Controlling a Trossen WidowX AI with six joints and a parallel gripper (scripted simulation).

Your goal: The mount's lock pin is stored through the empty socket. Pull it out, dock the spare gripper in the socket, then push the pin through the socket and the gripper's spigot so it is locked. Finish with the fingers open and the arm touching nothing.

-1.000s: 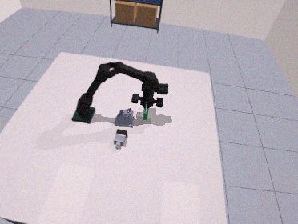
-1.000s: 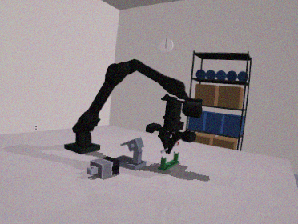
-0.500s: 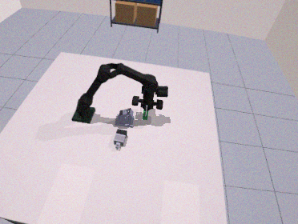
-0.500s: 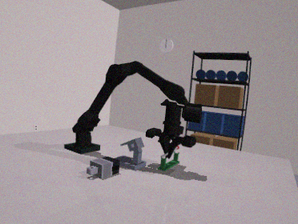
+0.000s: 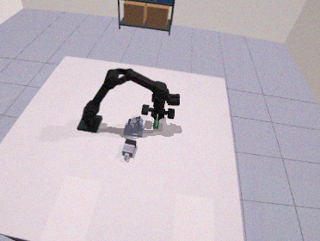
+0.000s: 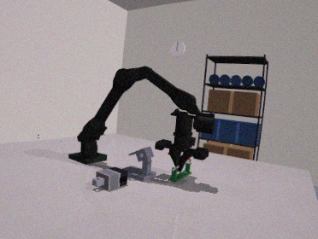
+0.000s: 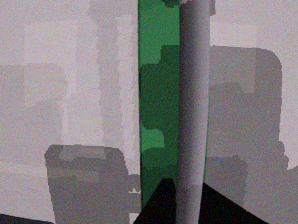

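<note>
Now: the green cradle 20 mm to the left of my gripper tip. Also, from my gripper tip: grey mount: 120 mm behind, 60 mm to the right, 30 mm above; spare gripper: 160 mm behind, 210 mm to the right.
</note>
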